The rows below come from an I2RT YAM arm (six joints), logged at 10 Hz.
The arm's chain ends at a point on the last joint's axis. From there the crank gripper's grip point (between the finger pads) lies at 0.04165 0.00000 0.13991 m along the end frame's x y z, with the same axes.
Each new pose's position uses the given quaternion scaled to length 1; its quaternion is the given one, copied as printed.
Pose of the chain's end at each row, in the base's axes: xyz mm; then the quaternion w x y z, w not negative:
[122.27, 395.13, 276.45, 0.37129, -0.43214, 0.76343, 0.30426]
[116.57, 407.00, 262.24, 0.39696, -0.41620, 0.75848, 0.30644]
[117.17, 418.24, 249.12, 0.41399, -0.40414, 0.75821, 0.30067]
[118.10, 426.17, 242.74, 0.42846, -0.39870, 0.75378, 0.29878]
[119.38, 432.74, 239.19, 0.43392, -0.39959, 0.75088, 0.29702]
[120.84, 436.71, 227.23, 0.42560, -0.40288, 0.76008, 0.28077]
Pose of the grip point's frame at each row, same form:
[150.18, 486.95, 166.45, 0.37129, -0.43214, 0.76343, 0.30426]
[151.04, 502.11, 157.00, 0.39696, -0.41620, 0.75848, 0.30644]
[157.23, 513.69, 146.19, 0.41399, -0.40414, 0.75821, 0.30067]
[162.02, 522.62, 142.35, 0.42846, -0.39870, 0.75378, 0.29878]
[164.68, 529.41, 139.62, 0.43392, -0.39959, 0.75088, 0.29702]
[166.67, 528.85, 123.69, 0.42560, -0.40288, 0.76008, 0.28077]

